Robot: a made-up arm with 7 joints. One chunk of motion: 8 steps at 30 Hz.
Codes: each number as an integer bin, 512 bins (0 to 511) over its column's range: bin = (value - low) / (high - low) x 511, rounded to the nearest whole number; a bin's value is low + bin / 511 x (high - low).
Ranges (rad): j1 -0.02..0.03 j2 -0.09..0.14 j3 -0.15..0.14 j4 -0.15..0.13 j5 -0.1..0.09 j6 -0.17..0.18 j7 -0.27..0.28
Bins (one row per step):
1: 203 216 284 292 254 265 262
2: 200 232 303 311 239 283 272
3: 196 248 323 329 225 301 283
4: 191 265 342 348 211 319 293
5: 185 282 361 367 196 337 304
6: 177 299 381 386 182 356 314
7: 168 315 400 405 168 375 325
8: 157 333 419 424 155 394 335
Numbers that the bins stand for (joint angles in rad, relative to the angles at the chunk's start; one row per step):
1: -0.0001 0.0072 0.0112 0.0100 -0.0056 0.0115 0.0120
2: -0.0004 0.0144 0.0220 0.0204 -0.0111 0.0238 0.0228
3: -0.0008 0.0216 0.0333 0.0303 -0.0163 0.0362 0.0346
4: -0.0013 0.0293 0.0441 0.0407 -0.0215 0.0485 0.0454
5: -0.0019 0.0369 0.0549 0.0511 -0.0271 0.0608 0.0572
6: -0.0027 0.0446 0.0662 0.0615 -0.0323 0.0738 0.0680
7: -0.0036 0.0518 0.0770 0.0719 -0.0375 0.0868 0.0798
8: -0.0046 0.0599 0.0878 0.0823 -0.0424 0.0999 0.0906

